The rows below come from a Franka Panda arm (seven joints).
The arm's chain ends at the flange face. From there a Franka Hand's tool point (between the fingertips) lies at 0.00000 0.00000 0.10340 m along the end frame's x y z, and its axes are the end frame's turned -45 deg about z.
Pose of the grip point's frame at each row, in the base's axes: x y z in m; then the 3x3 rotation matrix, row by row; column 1 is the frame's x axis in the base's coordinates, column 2 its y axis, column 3 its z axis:
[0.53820, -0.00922, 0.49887], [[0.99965, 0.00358, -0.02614], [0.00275, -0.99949, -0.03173], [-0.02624, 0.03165, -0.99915]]
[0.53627, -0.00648, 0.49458], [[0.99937, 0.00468, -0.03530], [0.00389, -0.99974, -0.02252], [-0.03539, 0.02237, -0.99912]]
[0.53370, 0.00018, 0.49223], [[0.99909, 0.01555, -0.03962], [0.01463, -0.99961, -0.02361], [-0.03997, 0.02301, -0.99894]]
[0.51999, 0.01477, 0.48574], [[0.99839, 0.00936, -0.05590], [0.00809, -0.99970, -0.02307], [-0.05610, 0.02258, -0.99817]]
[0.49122, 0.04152, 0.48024], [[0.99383, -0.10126, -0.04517], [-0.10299, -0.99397, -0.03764], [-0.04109, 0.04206, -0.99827]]
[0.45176, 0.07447, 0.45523], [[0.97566, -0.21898, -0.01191], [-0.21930, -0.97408, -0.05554], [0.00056, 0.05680, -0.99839]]
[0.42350, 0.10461, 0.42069], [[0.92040, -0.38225, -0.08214], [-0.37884, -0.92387, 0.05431], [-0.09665, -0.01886, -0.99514]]
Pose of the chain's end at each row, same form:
[0.54090, -0.00594, 0.60218], [[0.70939, -0.70433, -0.02614], [-0.70480, -0.70869, -0.03173], [0.00383, 0.04093, -0.99915]]
[0.53992, -0.00415, 0.59789], [[0.70997, -0.70335, -0.03530], [-0.70417, -0.70967, -0.02252], [-0.00921, 0.04084, -0.99912]]
[0.53780, 0.00262, 0.59552], [[0.71746, -0.69547, -0.03962], [-0.69649, -0.71718, -0.02361], [-0.01199, 0.04453, -0.99894]]
[0.52577, 0.01716, 0.58895], [[0.71259, -0.69935, -0.05590], [-0.70117, -0.71262, -0.02307], [-0.02370, 0.05564, -0.99817]]
[0.49589, 0.04541, 0.58346], [[0.63114, -0.77435, -0.04517], [-0.77567, -0.63002, -0.03764], [0.00069, 0.05880, -0.99827]]
[0.45299, 0.08021, 0.55846], [[0.53505, -0.84474, -0.01191], [-0.84385, -0.53371, -0.05554], [0.04056, 0.03977, -0.99839]]
[0.43199, 0.09899, 0.52359], [[0.38053, -0.92111, -0.08214], [-0.92116, -0.38539, 0.05431], [-0.08168, 0.05501, -0.99514]]

